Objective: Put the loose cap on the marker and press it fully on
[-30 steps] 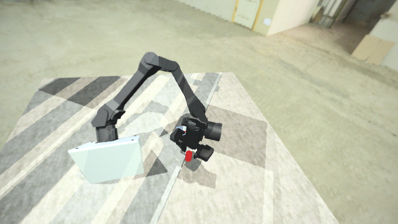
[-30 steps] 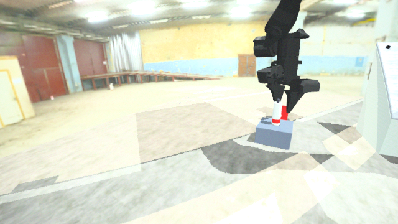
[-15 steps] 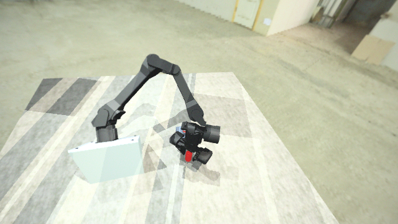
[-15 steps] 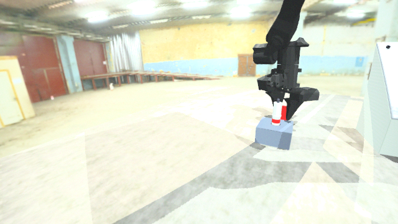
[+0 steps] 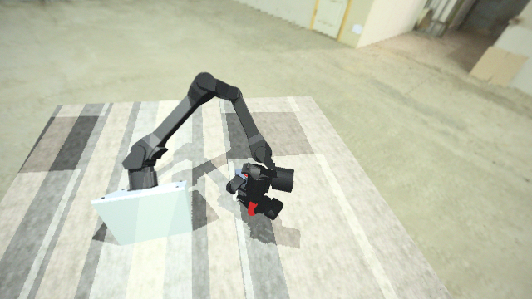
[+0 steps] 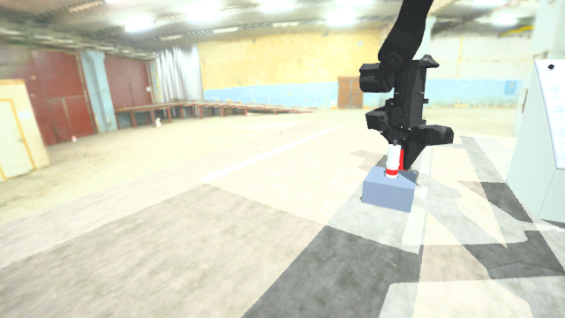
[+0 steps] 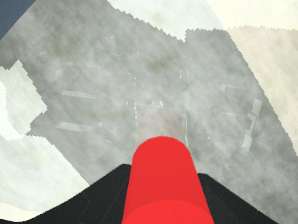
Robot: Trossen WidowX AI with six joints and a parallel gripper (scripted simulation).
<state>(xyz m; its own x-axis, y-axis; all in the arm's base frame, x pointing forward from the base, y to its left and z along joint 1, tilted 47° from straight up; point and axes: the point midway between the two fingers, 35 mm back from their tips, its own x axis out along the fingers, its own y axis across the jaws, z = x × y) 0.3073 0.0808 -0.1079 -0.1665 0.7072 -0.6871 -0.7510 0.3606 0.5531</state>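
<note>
The holder block lies 130 mm to the left of my gripper tip, 10 mm behind it and 10 mm above it. Also, from my gripper tip: red cap 10 mm above.
</note>
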